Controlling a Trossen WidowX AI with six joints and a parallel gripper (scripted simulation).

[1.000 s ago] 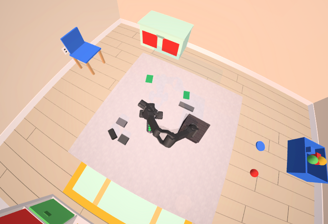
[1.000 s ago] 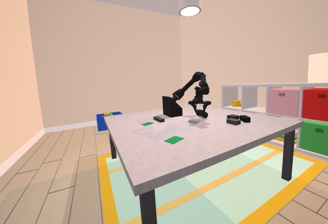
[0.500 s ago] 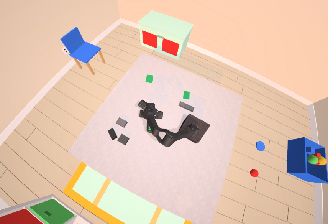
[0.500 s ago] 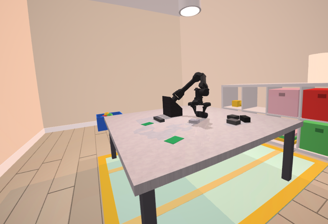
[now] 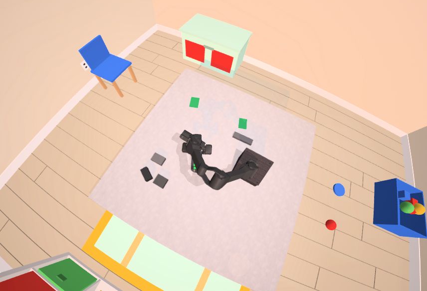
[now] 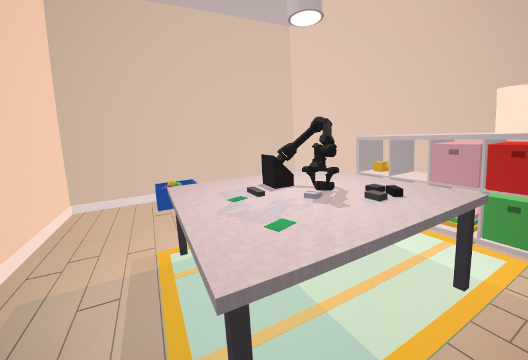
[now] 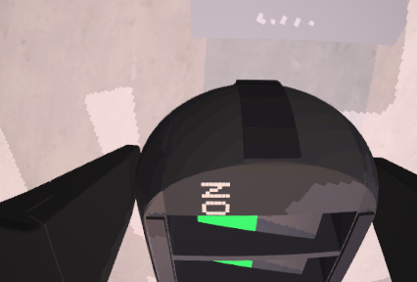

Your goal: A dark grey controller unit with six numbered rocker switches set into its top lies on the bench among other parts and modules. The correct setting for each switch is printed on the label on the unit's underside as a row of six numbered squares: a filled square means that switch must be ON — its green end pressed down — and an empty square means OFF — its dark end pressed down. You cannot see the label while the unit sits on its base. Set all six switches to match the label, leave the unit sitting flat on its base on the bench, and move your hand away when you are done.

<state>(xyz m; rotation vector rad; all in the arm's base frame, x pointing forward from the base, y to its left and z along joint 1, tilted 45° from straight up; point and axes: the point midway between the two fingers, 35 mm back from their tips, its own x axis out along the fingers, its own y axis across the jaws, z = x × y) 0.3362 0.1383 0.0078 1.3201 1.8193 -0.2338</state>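
Now: the light grey block 6 cm to the right of my gripper tip, 4 cm below it and 2 cm ahead of it. The rest, counted from my gripper tip: dark bar 30 cm to the right, 20 cm behind, 4 cm below.
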